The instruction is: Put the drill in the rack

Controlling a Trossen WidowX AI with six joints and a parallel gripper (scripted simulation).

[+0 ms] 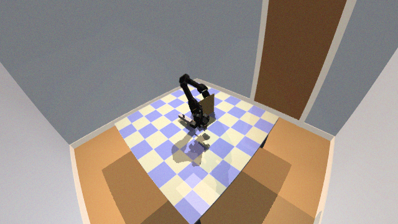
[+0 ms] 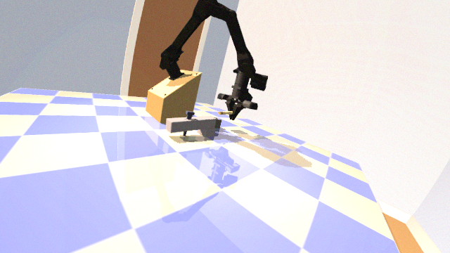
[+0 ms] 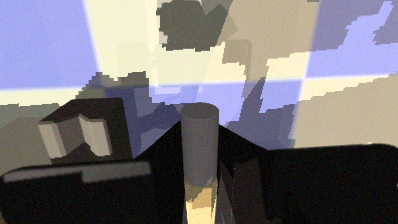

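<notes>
The dark block is 70 mm behind my gripper tip, 40 mm to the right of it and 40 mm below it. The rest, counted from my gripper tip: drill (40 mm to the right, 30 mm above); grey block housing (20 mm ahead, 200 mm to the right, 20 mm below); blue-grey key (20 mm ahead, 230 mm to the right, 10 mm below).
</notes>
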